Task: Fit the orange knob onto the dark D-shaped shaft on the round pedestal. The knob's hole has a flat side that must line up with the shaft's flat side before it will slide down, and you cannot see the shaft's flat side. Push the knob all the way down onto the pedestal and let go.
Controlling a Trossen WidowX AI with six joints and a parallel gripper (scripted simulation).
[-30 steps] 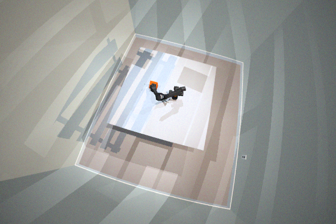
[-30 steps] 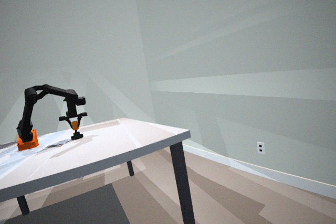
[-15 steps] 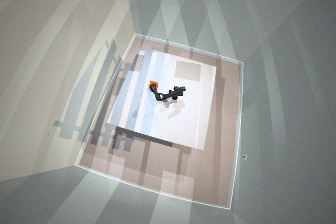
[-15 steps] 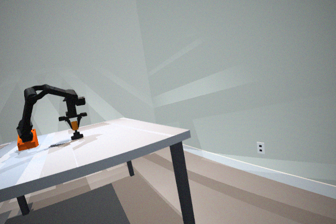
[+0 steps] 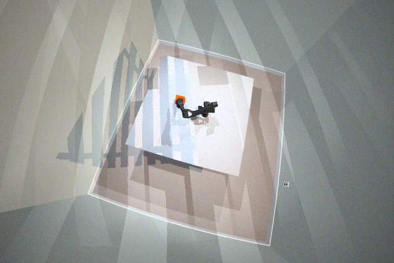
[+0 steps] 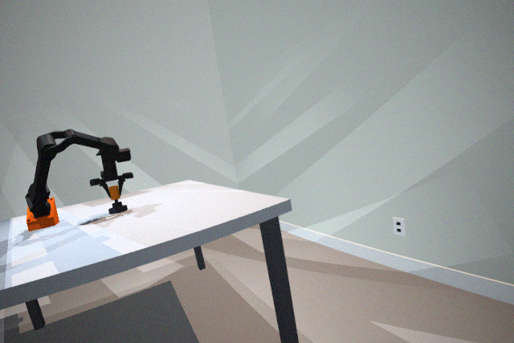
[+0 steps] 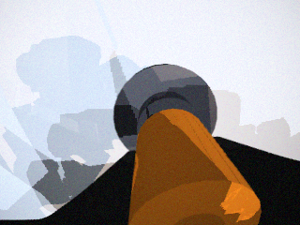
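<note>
My gripper tip is 20 mm below the orange knob. The rest, counted from my gripper tip: dark round pedestal (40 mm below).
</note>
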